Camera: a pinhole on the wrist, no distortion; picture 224 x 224 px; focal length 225.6 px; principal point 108.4 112.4 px. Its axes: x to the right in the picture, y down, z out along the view. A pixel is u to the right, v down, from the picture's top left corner.
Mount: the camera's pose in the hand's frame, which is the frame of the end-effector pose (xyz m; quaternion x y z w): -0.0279 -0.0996 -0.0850 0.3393 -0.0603 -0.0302 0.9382
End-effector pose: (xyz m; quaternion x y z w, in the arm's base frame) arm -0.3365 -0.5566 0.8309 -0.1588 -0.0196 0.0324 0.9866
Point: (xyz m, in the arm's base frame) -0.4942 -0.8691 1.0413
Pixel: 38.9 62.8
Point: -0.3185 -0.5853 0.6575
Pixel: behind the camera
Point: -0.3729 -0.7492 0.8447
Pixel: 84.2 8.2
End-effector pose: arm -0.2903 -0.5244 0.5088 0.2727 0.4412 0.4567 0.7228
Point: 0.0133 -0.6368 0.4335
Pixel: 148.0 180.8
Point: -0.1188 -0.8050 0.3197
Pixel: 45.0 36.2
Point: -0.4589 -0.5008 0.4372
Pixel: behind the camera
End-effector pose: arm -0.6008 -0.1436 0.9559 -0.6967 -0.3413 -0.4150 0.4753
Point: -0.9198 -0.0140 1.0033
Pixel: 90.8 13.6
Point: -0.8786 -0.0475 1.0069
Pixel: 99.5 13.6
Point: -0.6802 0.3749 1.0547
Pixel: 194.6 209.0
